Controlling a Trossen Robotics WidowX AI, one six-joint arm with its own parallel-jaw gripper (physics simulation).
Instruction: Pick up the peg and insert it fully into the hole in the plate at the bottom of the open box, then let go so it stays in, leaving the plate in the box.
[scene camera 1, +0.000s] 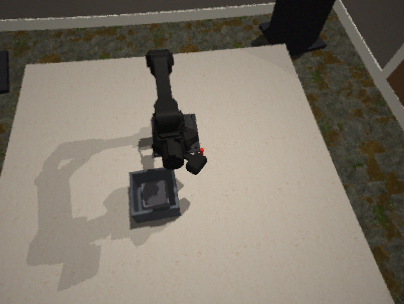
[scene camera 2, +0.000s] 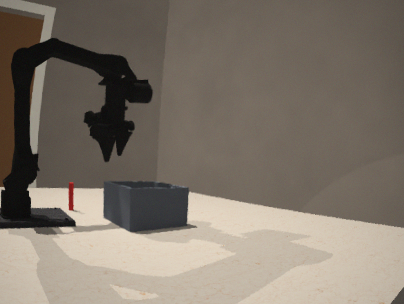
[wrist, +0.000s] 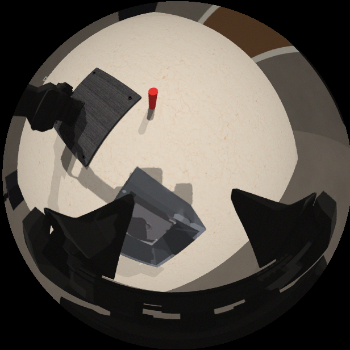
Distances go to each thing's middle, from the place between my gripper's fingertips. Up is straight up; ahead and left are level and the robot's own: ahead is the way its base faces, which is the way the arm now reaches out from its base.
The blue-grey box (scene camera 2: 135, 206) lies 2 cm ahead of my hand, 12 cm to the right of it and 11 cm below it. The rest, counted from my hand: grey plate (wrist: 148, 224) 2 cm ahead, 12 cm to the right, 12 cm below.
